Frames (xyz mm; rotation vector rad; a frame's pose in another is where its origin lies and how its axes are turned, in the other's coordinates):
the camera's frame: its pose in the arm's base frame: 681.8 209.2 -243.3 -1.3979 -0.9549 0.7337
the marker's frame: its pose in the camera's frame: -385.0 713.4 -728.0 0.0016 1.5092 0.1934
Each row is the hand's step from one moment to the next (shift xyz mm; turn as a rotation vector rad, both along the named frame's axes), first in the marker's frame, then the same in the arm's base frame.
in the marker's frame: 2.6 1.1 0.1 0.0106 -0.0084 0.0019
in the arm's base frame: 2.4 -1.0 -1.2 0.0109 -0.0027 0.0078
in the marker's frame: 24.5 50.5 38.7 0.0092 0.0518 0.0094
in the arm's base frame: 35.7 25.9 -52.0 0.0096 0.0055 -0.0523
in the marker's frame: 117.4 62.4 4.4 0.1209 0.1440 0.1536
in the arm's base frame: 105.5 -43.4 -68.4 0.1659 0.0923 -0.1513
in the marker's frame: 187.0 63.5 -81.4 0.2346 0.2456 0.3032
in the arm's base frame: 133.5 -150.2 -72.5 0.3258 0.1834 -0.2599
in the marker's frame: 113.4 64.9 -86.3 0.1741 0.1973 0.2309
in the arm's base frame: 64.4 -124.4 -70.0 0.2434 0.1417 -0.2079
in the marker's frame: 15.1 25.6 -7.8 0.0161 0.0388 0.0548
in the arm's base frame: 9.2 -13.0 -26.3 0.0352 0.0439 -0.0400
